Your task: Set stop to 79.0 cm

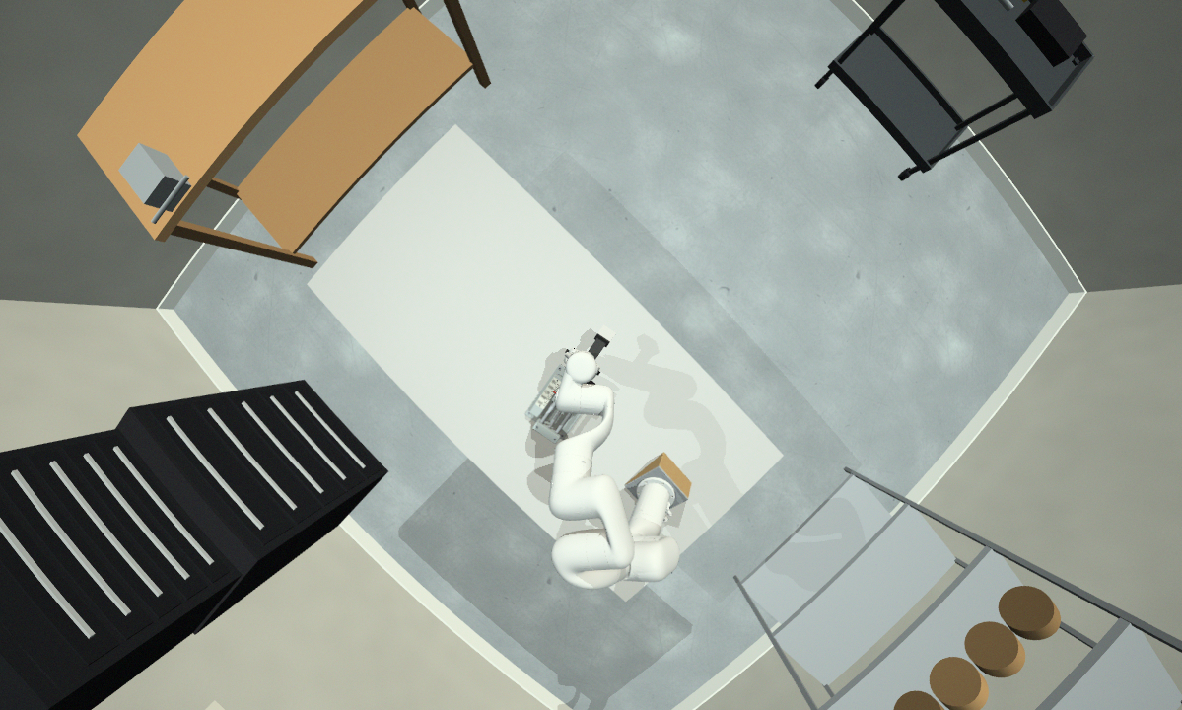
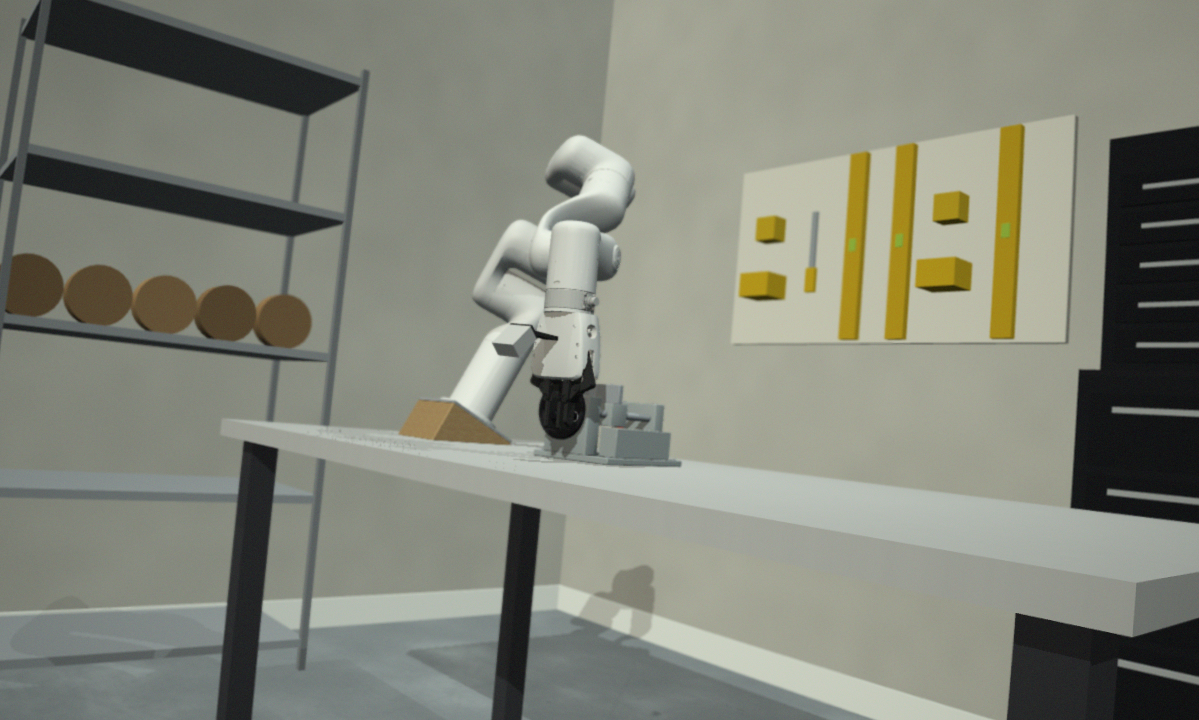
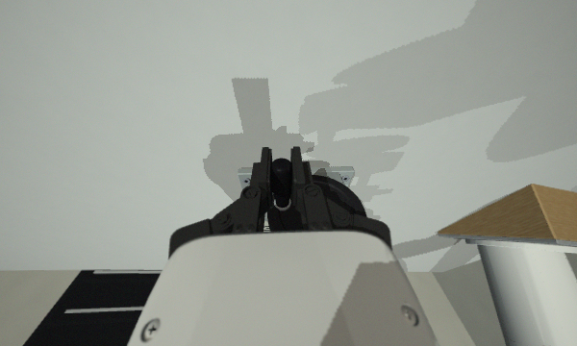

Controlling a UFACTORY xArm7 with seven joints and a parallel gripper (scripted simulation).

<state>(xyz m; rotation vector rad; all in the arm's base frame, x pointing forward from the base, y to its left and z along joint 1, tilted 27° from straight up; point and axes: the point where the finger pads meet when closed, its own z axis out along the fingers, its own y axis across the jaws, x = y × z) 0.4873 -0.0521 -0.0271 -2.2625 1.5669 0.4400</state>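
The black handwheel is 10 mm behind my hand and 20 mm to the left of it.
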